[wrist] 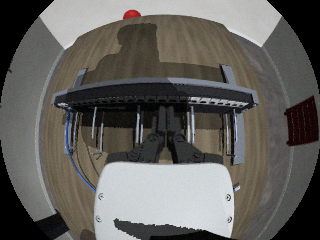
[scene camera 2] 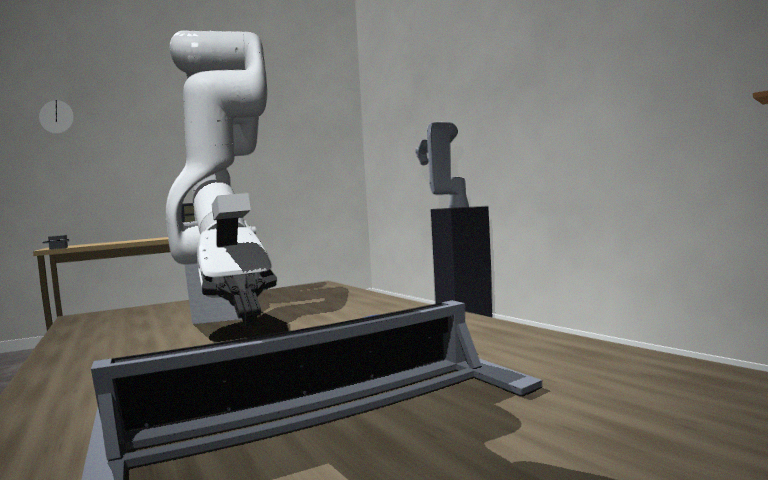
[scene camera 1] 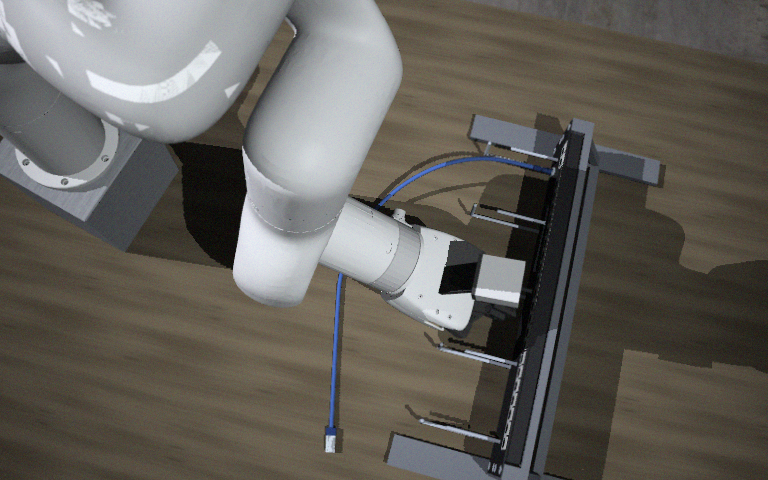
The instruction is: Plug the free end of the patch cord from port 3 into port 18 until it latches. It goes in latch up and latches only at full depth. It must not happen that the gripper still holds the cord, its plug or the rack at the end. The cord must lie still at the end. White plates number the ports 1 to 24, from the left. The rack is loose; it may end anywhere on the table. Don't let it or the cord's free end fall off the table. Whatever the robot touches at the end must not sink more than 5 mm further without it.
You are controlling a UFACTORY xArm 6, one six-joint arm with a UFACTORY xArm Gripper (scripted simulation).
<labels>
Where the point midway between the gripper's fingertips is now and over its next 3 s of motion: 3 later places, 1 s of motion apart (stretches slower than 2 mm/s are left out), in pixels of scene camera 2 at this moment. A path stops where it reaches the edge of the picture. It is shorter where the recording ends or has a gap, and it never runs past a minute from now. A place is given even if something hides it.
The gripper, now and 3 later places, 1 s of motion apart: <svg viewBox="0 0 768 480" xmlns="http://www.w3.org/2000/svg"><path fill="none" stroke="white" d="M251 319L233 264L198 254L165 269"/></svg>
</labels>
